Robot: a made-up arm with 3 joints. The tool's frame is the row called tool. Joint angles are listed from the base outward.
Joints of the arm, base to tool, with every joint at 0 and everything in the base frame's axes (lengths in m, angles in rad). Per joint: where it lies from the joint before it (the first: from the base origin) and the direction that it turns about. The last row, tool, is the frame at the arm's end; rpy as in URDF.
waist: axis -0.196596 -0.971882 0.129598 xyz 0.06 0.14 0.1
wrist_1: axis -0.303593 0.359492 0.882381 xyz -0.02 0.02 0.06
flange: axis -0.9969 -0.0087 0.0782 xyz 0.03 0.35 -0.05
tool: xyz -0.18 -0.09 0.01 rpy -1.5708 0 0
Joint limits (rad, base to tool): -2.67..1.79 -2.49..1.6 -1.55..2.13
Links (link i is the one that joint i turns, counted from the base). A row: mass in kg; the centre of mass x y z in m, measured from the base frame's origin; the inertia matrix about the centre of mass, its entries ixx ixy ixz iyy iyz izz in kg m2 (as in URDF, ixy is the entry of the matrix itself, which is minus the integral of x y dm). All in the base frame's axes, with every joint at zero. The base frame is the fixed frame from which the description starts. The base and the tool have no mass.
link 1: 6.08; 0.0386 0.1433 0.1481; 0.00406 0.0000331 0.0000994 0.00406 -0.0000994 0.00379
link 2: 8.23; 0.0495 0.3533 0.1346; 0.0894 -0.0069 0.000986 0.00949 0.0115 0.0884
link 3: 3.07; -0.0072 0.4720 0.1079; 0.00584 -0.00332 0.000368 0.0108 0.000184 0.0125
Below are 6 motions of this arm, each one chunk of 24 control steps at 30 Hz.
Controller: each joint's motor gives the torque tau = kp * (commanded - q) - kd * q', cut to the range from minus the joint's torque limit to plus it. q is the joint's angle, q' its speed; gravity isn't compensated. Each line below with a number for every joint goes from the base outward.
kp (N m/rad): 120 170 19
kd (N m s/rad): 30 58 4
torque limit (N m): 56 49 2.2
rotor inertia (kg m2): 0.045 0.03 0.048
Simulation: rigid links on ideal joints. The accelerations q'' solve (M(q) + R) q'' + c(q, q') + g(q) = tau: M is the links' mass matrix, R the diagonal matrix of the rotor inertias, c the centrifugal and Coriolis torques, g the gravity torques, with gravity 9.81 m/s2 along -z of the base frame. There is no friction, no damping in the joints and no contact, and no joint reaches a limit. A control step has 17 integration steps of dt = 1/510 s. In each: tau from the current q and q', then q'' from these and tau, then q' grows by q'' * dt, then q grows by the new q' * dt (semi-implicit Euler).
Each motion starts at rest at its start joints. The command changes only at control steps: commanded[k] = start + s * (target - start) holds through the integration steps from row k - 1 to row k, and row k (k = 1, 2, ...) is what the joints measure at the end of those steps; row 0 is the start. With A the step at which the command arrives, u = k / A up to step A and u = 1 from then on. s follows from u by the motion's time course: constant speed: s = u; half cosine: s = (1 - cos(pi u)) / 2; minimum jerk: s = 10 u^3 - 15 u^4 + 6 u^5; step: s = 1 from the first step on.
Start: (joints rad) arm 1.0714 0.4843 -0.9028
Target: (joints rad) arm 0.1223 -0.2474 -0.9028
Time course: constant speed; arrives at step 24
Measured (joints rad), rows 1 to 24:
1: 1.0773 0.4883 -0.9075
2: 1.0832 0.4922 -0.9143
3: 1.0840 0.4932 -0.9205
4: 1.0796 0.4912 -0.9258
5: 1.0706 0.4864 -0.9302
6: 1.0575 0.4792 -0.9338
7: 1.0410 0.4697 -0.9368
8: 1.0216 0.4583 -0.9393
9: 0.9997 0.4450 -0.9413
10: 0.9756 0.4302 -0.9429
11: 0.9496 0.4140 -0.9442
12: 0.9219 0.3964 -0.9452
13: 0.8929 0.3776 -0.9459
14: 0.8625 0.3578 -0.9464
15: 0.8311 0.3370 -0.9467
16: 0.7986 0.3153 -0.9468
17: 0.7652 0.2927 -0.9468
18: 0.7310 0.2694 -0.9466
19: 0.6959 0.2454 -0.9462
20: 0.6602 0.2207 -0.9457
21: 0.6237 0.1954 -0.9452
22: 0.5866 0.1696 -0.9445
23: 0.5488 0.1431 -0.9437
24: 0.5104 0.1162 -0.9429

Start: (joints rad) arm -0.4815 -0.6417 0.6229
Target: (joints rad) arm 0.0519 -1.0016 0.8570
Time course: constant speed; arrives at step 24
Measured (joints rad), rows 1 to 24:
1: -0.4886 -0.6417 0.6185
2: -0.4945 -0.6439 0.6135
3: -0.4972 -0.6475 0.6105
4: -0.4967 -0.6521 0.6095
5: -0.4936 -0.6577 0.6102
6: -0.4882 -0.6641 0.6122
7: -0.4807 -0.6713 0.6155
8: -0.4714 -0.6790 0.6198
9: -0.4605 -0.6872 0.6248
10: -0.4482 -0.6960 0.6306
11: -0.4347 -0.7051 0.6370
12: -0.4202 -0.7146 0.6438
13: -0.4046 -0.7244 0.6511
14: -0.3883 -0.7344 0.6587
15: -0.3712 -0.7447 0.6666
16: -0.3534 -0.7552 0.6748
17: -0.3350 -0.7659 0.6832
18: -0.3162 -0.7768 0.6917
19: -0.2968 -0.7878 0.7004
20: -0.2770 -0.7989 0.7093
21: -0.2569 -0.8102 0.7182
22: -0.2364 -0.8216 0.7272
23: -0.2156 -0.8330 0.7364
24: -0.1945 -0.8446 0.7456

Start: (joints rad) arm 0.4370 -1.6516 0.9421
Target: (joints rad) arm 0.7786 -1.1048 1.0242
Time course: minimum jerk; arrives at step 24
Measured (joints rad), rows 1 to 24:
1: 0.4353 -1.6484 0.9371
2: 0.4318 -1.6440 0.9298
3: 0.4282 -1.6394 0.9233
4: 0.4254 -1.6342 0.9179
5: 0.4237 -1.6281 0.9137
6: 0.4236 -1.6207 0.9105
7: 0.4255 -1.6115 0.9084
8: 0.4295 -1.6001 0.9074
9: 0.4358 -1.5865 0.9073
10: 0.4446 -1.5704 0.9081
11: 0.4558 -1.5518 0.9099
12: 0.4694 -1.5308 0.9124
13: 0.4852 -1.5075 0.9156
14: 0.5031 -1.4822 0.9193
15: 0.5226 -1.4554 0.9235
16: 0.5433 -1.4273 0.9280
17: 0.5650 -1.3985 0.9327
18: 0.5871 -1.3695 0.9374
19: 0.6091 -1.3408 0.9421
20: 0.6307 -1.3128 0.9465
21: 0.6512 -1.2861 0.9506
22: 0.6705 -1.2609 0.9542
23: 0.6883 -1.2376 0.9575
24: 0.7044 -1.2161 0.9603

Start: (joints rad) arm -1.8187 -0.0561 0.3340
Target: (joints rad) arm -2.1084 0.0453 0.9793
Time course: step
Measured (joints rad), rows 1 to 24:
1: -1.8610 -0.0544 0.3483
2: -1.9041 -0.0581 0.4104
3: -1.9430 -0.0621 0.4977
4: -1.9776 -0.0659 0.5768
5: -2.0079 -0.0693 0.6442
6: -2.0346 -0.0724 0.7012
7: -2.0579 -0.0752 0.7494
8: -2.0783 -0.0776 0.7901
9: -2.0961 -0.0797 0.8244
10: -2.1117 -0.0815 0.8534
11: -2.1254 -0.0832 0.8779
12: -2.1373 -0.0846 0.8985
13: -2.1477 -0.0858 0.9159
14: -2.1567 -0.0868 0.9306
15: -2.1646 -0.0877 0.9431
16: -2.1715 -0.0885 0.9535
17: -2.1775 -0.0892 0.9624
18: -2.1828 -0.0898 0.9698
19: -2.1874 -0.0903 0.9761
20: -2.1914 -0.0907 0.9814
21: -2.1948 -0.0911 0.9859
22: -2.1979 -0.0914 0.9897
23: -2.2005 -0.0917 0.9929
24: -2.2028 -0.0919 0.9956

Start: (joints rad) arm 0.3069 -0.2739 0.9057
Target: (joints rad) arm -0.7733 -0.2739 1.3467
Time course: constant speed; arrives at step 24
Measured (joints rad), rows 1 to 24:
1: 0.3066 -0.2677 0.9033
2: 0.3033 -0.2591 0.9011
3: 0.2951 -0.2511 0.9015
4: 0.2822 -0.2440 0.9046
5: 0.2652 -0.2378 0.9102
6: 0.2446 -0.2325 0.9179
7: 0.2207 -0.2280 0.9272
8: 0.1938 -0.2243 0.9381
9: 0.1645 -0.2212 0.9501
10: 0.1328 -0.2189 0.9633
11: 0.0991 -0.2172 0.9773
12: 0.0635 -0.2161 0.9921
13: 0.0263 -0.2155 1.0076
14: -0.0123 -0.2155 1.0236
15: -0.0523 -0.2160 1.0402
16: -0.0935 -0.2170 1.0571
17: -0.1358 -0.2185 1.0745
18: -0.1790 -0.2203 1.0921
19: -0.2231 -0.2226 1.1101
20: -0.2680 -0.2253 1.1283
21: -0.3136 -0.2283 1.1468
22: -0.3598 -0.2316 1.1655
23: -0.4067 -0.2353 1.1843
24: -0.4540 -0.2392 1.2034

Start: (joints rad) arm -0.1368 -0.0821 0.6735
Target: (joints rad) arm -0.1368 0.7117 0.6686
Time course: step
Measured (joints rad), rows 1 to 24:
1: -0.1441 -0.0382 0.6714
2: -0.1364 0.0326 0.6658
3: -0.1254 0.0997 0.6584
4: -0.1139 0.1607 0.6514
5: -0.1026 0.2156 0.6456
6: -0.0915 0.2651 0.6406
7: -0.0807 0.3098 0.6365
8: -0.0704 0.3500 0.6330
9: -0.0606 0.3863 0.6302
10: -0.0513 0.4190 0.6278
11: -0.0425 0.4484 0.6259
12: -0.0342 0.4750 0.6243
13: -0.0265 0.4989 0.6230
14: -0.0193 0.5204 0.6220
15: -0.0126 0.5398 0.6211
16: -0.0064 0.5573 0.6205
17: -0.0006 0.5731 0.6200
18: 0.0047 0.5872 0.6196
19: 0.0095 0.6000 0.6193
20: 0.0140 0.6115 0.6191
21: 0.0181 0.6219 0.6190
22: 0.0219 0.6312 0.6189
23: 0.0253 0.6396 0.6189
24: 0.0285 0.6472 0.6189

